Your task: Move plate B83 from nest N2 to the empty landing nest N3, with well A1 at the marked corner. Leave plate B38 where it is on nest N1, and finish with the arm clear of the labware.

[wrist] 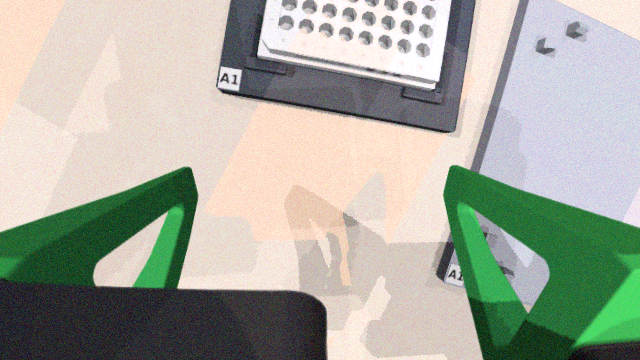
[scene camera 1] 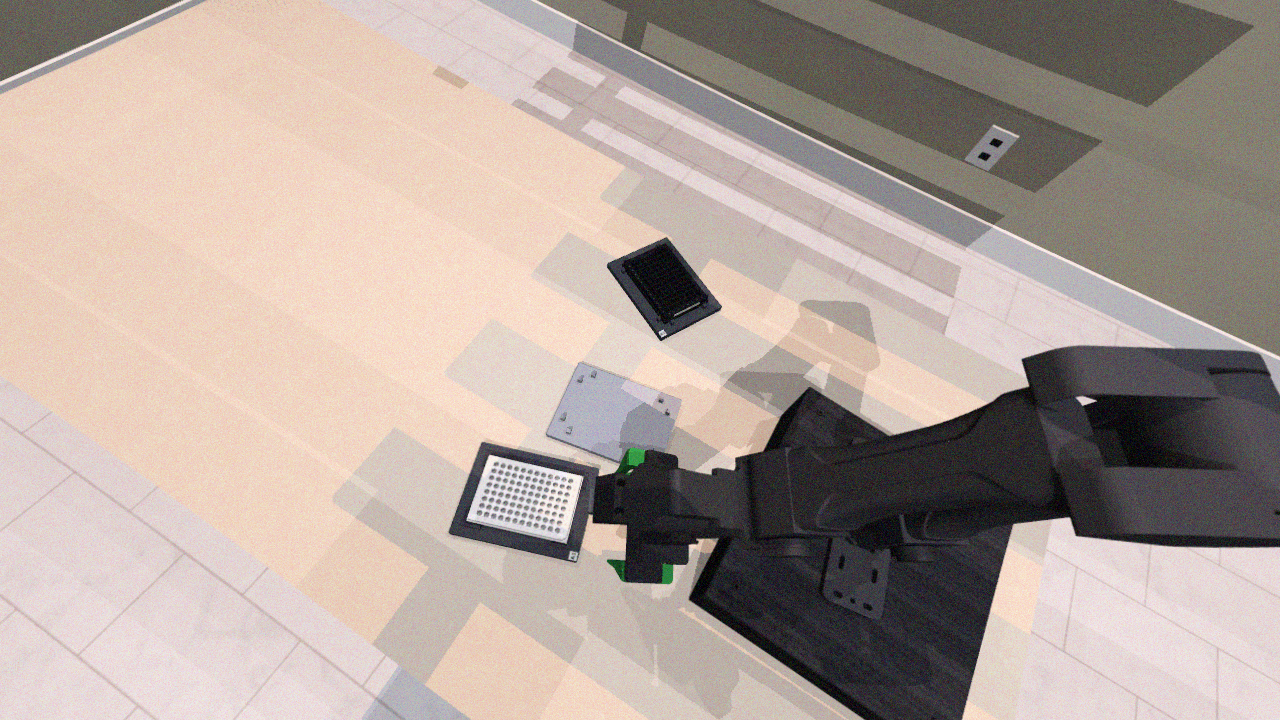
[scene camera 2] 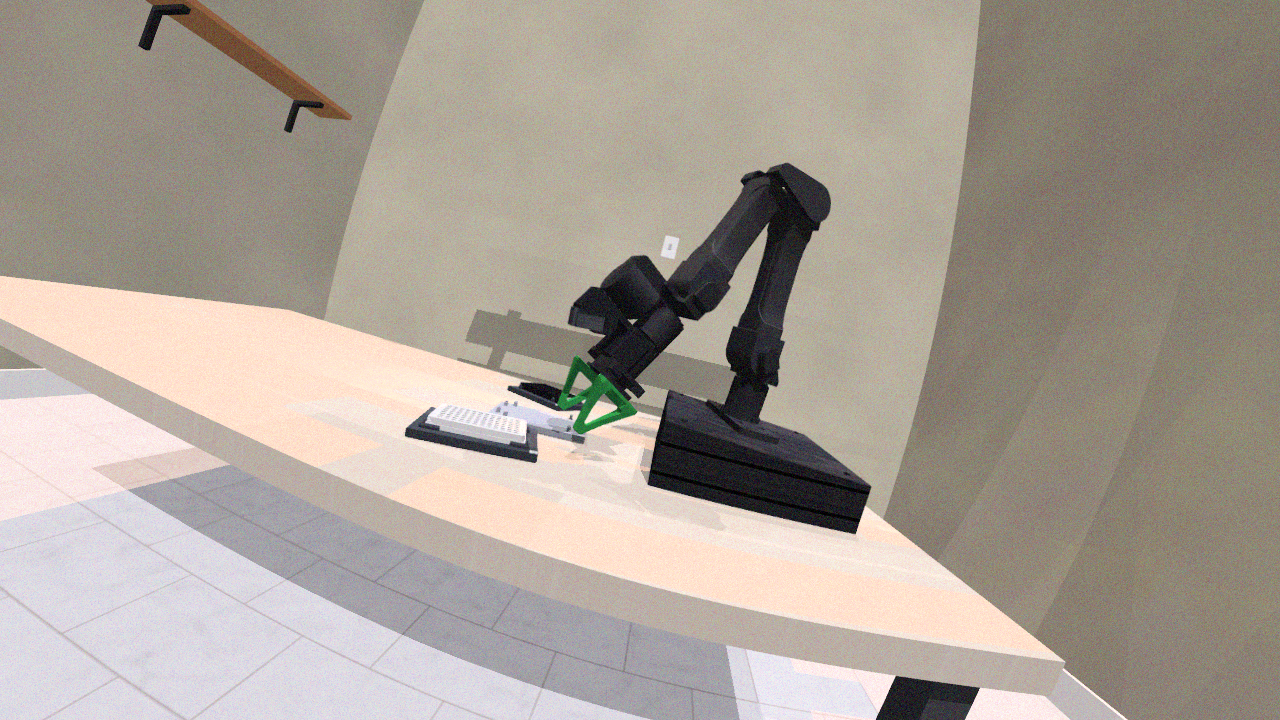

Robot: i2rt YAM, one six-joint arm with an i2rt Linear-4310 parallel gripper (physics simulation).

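Note:
A white 96-well plate [scene camera 1: 525, 497] [scene camera 2: 478, 422] [wrist: 320, 47] sits on a dark nest [scene camera 1: 519, 541] [scene camera 2: 474, 447] [wrist: 340, 100]; this nest's A1 label [scene camera 1: 572, 556] [wrist: 229, 78] is at a near corner. A black plate [scene camera 1: 665, 279] [scene camera 2: 541, 391] sits on another dark nest [scene camera 1: 640, 298]. Between them is an empty light-grey nest [scene camera 1: 608, 407] [scene camera 2: 537, 418] [wrist: 575, 110] with small posts and its own A1 label [wrist: 455, 275]. Plate codes are not legible. My gripper [scene camera 1: 623, 514] [scene camera 2: 572, 419] [wrist: 320, 180] is open and empty, above the table on the robot-base side of the white plate.
The black robot base [scene camera 1: 805, 626] [scene camera 2: 760, 474] stands right of the nests in both scene views. The table's near edge [scene camera 2: 537, 546] runs in front of them. A wooden shelf [scene camera 2: 250, 58] hangs on the wall at the upper left in scene camera 2.

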